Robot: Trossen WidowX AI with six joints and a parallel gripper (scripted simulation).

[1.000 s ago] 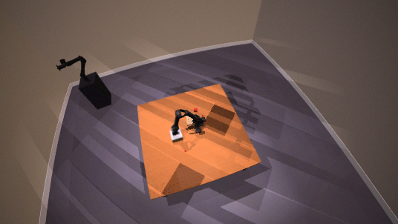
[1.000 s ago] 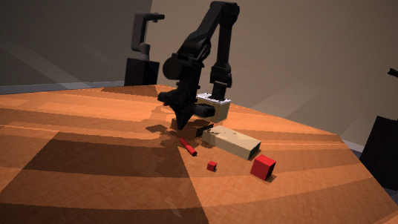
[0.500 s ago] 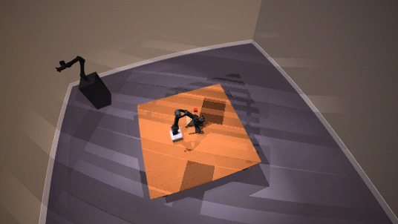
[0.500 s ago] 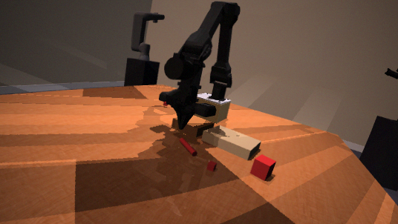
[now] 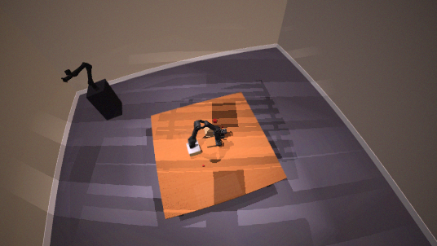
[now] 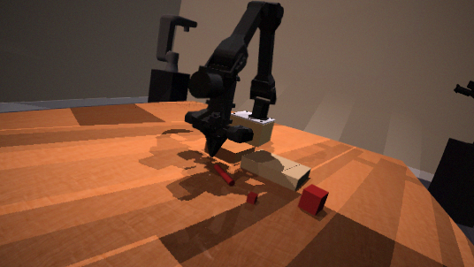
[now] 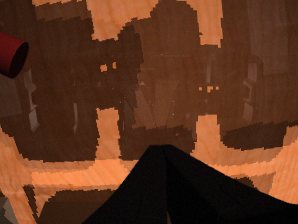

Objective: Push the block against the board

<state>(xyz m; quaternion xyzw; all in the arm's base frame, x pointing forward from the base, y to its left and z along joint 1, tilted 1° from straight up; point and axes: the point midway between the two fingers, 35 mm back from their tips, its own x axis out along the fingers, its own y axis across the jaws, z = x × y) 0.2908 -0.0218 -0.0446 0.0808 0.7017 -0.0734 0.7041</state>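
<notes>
Now: the flat brown square block 80 mm behind my gripper tip, 20 mm to the left of it and 10 mm above it. Round my gripper tip: pale long board 40 mm behind, 160 mm to the left, 10 mm above; then red rod 70 mm ahead, 70 mm to the left.
</notes>
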